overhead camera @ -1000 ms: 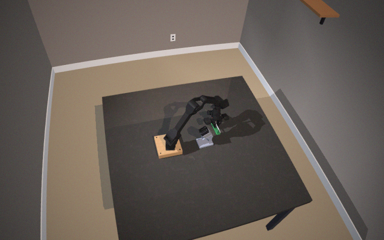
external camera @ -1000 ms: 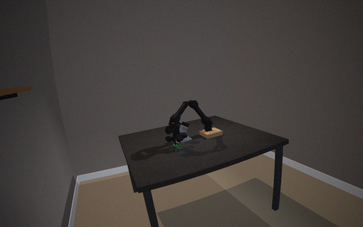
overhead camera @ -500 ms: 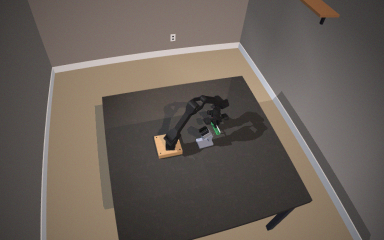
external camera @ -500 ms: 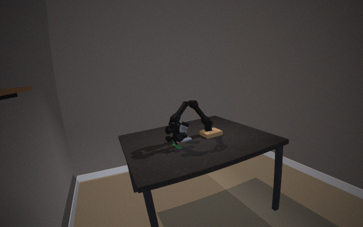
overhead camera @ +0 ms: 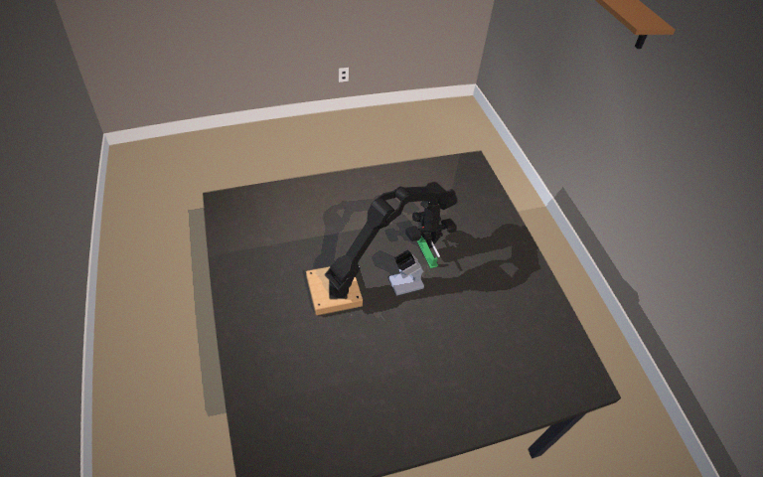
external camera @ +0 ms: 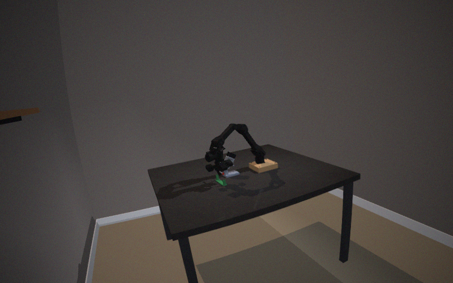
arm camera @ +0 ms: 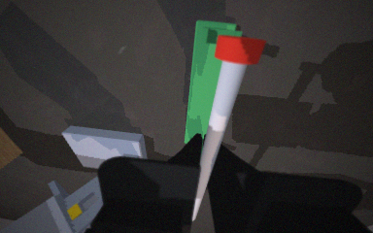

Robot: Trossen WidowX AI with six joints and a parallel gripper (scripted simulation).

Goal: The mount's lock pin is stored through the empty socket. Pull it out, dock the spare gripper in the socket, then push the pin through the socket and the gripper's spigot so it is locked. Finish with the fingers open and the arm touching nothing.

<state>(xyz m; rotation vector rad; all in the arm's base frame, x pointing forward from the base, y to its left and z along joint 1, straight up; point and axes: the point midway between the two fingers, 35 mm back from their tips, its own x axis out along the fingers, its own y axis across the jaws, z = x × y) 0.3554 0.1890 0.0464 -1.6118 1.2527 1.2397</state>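
The green strip lies 10 mm to the left of my gripper tip and 30 mm below it. From my gripper tip the other things lie so: grey mount: 90 mm behind, 120 mm to the right; then spare gripper: 100 mm behind, 130 mm to the right, 70 mm above.
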